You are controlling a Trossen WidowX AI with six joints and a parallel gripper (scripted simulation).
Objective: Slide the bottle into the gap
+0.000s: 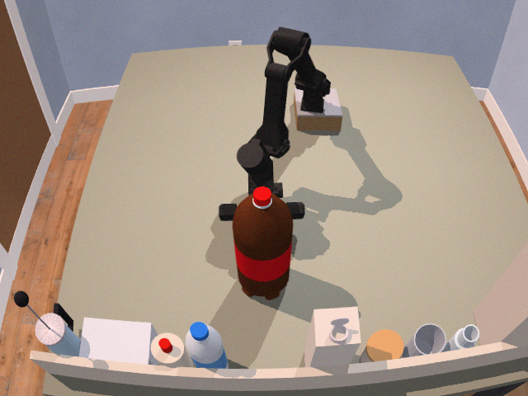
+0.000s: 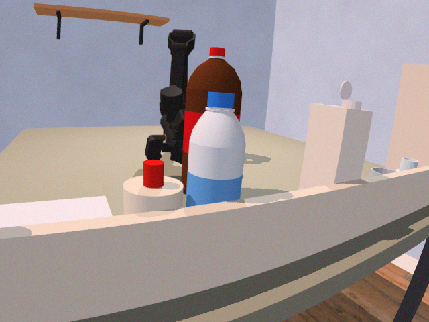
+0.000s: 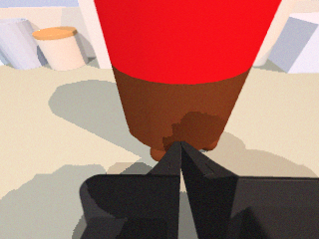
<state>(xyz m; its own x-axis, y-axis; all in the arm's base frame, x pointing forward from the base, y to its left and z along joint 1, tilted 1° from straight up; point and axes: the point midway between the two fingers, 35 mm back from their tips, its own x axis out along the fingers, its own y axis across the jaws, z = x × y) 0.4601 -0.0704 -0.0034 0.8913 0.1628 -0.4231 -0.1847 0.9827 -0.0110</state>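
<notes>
The brown cola bottle lies 80 mm ahead of my hand, 20 mm to the left of it and 100 mm above it. Also, from my hand: raised rail (320 mm ahead, 210 mm to the left); blue-capped water bottle (320 mm ahead, 50 mm to the right, 50 mm above); orange-lidded jar (250 mm ahead, 290 mm to the left, 20 mm below).
</notes>
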